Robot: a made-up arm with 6 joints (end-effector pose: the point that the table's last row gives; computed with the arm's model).
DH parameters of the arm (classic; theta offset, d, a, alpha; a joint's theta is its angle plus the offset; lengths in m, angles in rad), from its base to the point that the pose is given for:
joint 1: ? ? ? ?
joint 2: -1.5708 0 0.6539 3.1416
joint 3: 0 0 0 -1.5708
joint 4: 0 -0.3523 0 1.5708
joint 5: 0 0.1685 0 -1.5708
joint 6: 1.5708 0 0 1.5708
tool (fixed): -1.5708 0 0 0
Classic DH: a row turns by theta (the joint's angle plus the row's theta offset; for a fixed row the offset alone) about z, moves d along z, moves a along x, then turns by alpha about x.
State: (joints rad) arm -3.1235 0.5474 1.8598 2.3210 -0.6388 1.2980
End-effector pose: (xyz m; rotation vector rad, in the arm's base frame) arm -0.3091 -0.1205 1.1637 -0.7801 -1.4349 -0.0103
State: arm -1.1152 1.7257 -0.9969 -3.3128 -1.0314 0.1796
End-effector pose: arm 0.2969 -0.2286 -0.0372 -1.4395 0.9419 1.7865
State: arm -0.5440 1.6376 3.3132 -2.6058 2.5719 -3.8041
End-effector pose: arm 0.6749 -0.2389 0.5489 1.1008 0.4508 -1.2354
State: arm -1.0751 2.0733 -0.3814 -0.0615 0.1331 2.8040
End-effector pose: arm -0.0081 -0.3387 -0.2971 -0.5799 0.8558 1.7548
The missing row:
joint 1: 0 0.2332 0 -1.5708
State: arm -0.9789 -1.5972 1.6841 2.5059 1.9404 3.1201
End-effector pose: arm -0.4391 0.8961 0.0678 -1.1146 -0.8707 -0.4526
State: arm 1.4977 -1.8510 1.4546 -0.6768 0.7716 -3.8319
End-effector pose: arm 0.0585 -1.0001 0.0990 1.7836 -0.3285 -1.3381
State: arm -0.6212 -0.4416 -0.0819 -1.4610 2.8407 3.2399
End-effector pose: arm 0.0781 -0.0786 0.7916 -0.6694 -1.9706 2.3240
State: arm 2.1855 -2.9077 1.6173 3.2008 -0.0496 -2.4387
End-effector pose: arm -0.0065 -0.2824 -0.7472 -2.2590 0.3265 2.0678
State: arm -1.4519 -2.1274 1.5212 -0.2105 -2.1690 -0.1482
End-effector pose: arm -0.2680 0.8545 -0.2525 -1.1075 -1.0817 -1.0100
